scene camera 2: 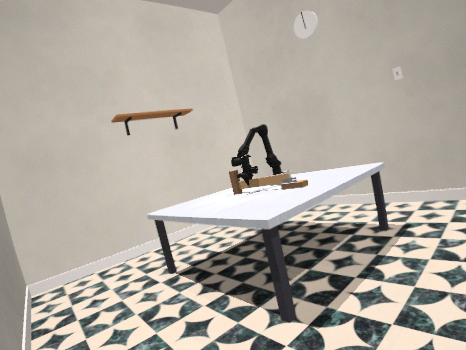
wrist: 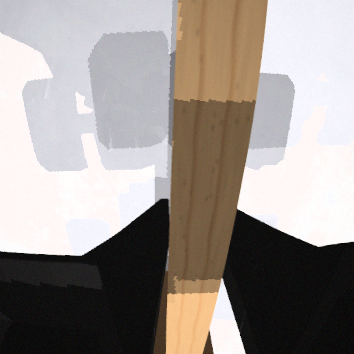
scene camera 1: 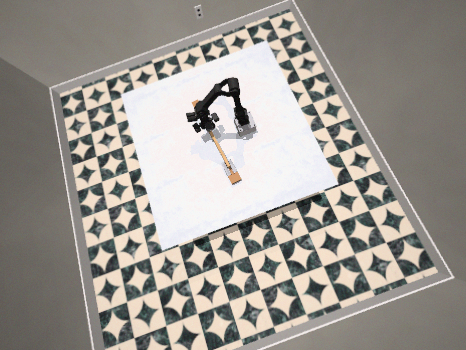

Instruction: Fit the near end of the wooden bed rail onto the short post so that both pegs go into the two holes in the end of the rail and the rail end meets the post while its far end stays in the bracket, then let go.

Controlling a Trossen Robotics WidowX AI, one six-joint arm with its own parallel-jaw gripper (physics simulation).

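Places are measured from the arm's base along level axes (x left, y ahead, z down), in millimetres.
Pixels of known places: gripper, fingertip midpoint: (scene camera 2: 249,185) (wrist: 187,206); arm's base, link origin: (scene camera 2: 277,173) (scene camera 1: 243,120).
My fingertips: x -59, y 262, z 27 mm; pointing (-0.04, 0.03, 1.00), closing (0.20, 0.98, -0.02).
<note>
Ahead of a thing's pixels: the offset from my fingertips to its top centre. "spot": to the spot under its first point. Level surfaces: height alone.
The wooden bed rail {dx +126, dy -19, dz -44 mm} (scene camera 1: 219,148) (scene camera 2: 272,180) (wrist: 215,60) runs from my gripper to a light grey bracket {dx +341, dy -50, dz -12 mm} (scene camera 2: 289,181) beside a flat wooden block {dx +371, dy -54, dz +17 mm} (scene camera 1: 235,179) (scene camera 2: 295,185). The rail's far end is at the bracket; how deeply it sits there is too small to tell. The short post {spot: dx -133, dy +21, dz -126 mm} (scene camera 1: 195,103) (scene camera 2: 234,181) stands upright at the other end, partly hidden by the arm in scene camera 1. My gripper (scene camera 1: 209,129) (scene camera 2: 248,183) (wrist: 187,206) is shut on the rail close to the post. The rail's near end is close to the post; the pegs, the holes and any gap are hidden.
The white table {dz +53 mm} (scene camera 1: 175,210) (scene camera 2: 210,212) carries all the parts. The arm's base (scene camera 1: 245,125) stands beside the rail, and the arm arches above the table from it. A wall shelf (scene camera 2: 152,115) hangs well away behind the table.
</note>
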